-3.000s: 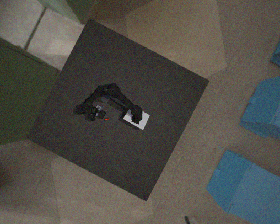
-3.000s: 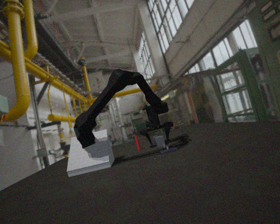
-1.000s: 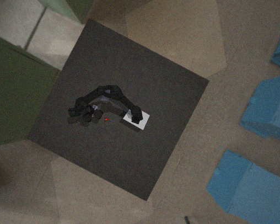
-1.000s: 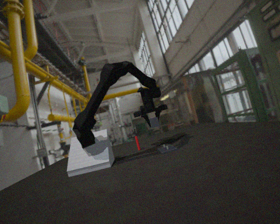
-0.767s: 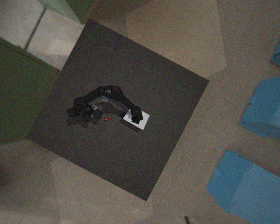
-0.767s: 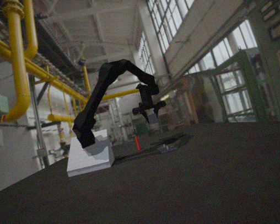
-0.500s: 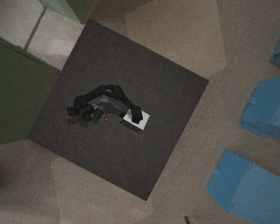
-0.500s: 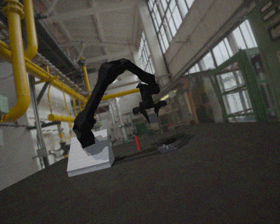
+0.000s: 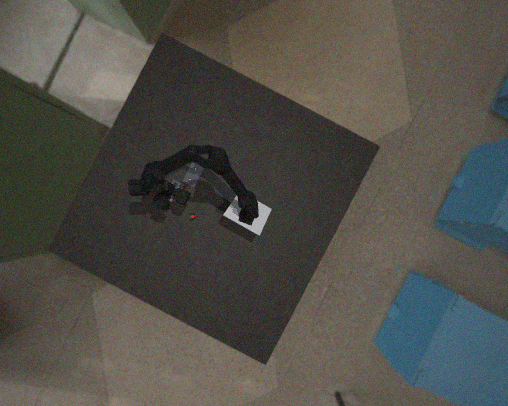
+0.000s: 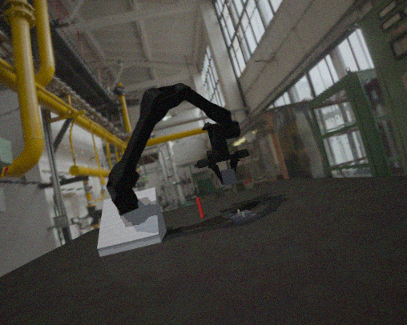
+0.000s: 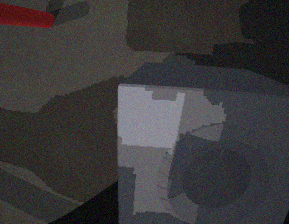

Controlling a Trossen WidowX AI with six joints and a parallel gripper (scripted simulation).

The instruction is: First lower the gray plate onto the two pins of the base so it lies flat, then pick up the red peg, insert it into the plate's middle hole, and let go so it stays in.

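The red peg is 110 mm behind my gripper tip, 90 mm to the left of it and 70 mm below it. The rest, counted from my gripper tip: gray plate 30 mm above.
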